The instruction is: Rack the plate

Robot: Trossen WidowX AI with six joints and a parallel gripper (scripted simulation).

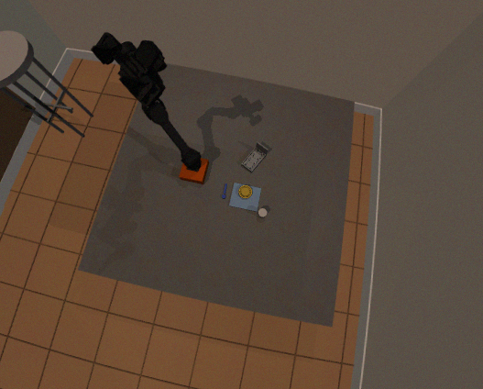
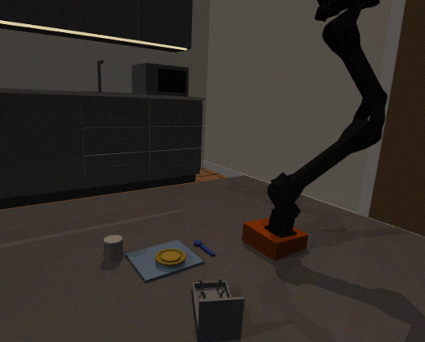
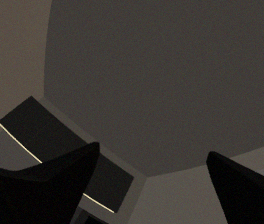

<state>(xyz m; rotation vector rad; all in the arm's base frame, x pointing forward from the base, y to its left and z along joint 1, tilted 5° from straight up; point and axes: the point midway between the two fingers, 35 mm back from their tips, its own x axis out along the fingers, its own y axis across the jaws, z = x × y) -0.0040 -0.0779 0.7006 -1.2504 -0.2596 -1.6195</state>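
Now: gripper tip 35 cm short of the yellow plate and 76 cm above it. From my gripper tip the other things lie so: blue spoon: 24 cm ahead, 3 cm to the right, 77 cm below; then grey dish rack: 35 cm ahead, 19 cm to the left, 75 cm below; then pale cup: 46 cm ahead, 9 cm to the right, 75 cm below.
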